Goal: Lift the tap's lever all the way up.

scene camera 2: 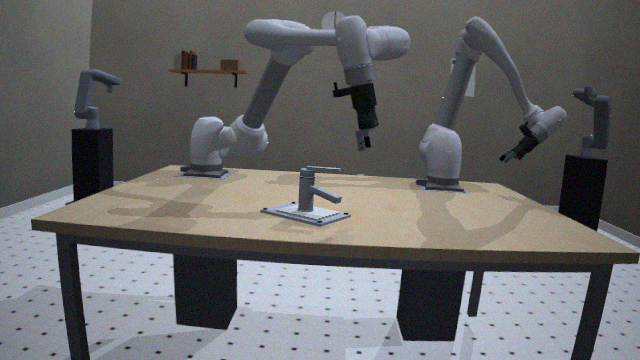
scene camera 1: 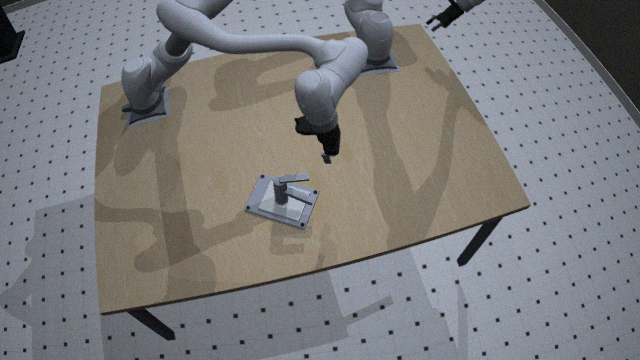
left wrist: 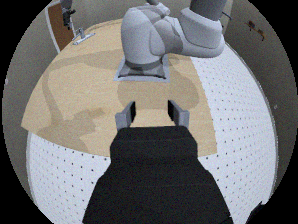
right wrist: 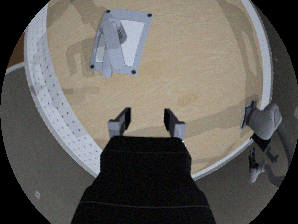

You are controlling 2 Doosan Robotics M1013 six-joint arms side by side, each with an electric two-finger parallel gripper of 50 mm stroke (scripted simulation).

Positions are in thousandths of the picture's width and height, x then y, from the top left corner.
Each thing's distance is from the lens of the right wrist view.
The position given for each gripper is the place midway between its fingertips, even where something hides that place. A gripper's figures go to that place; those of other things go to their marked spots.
right gripper (right wrist: 495, 511): 16 cm
grey tap (right wrist: 435, 190): 36 cm
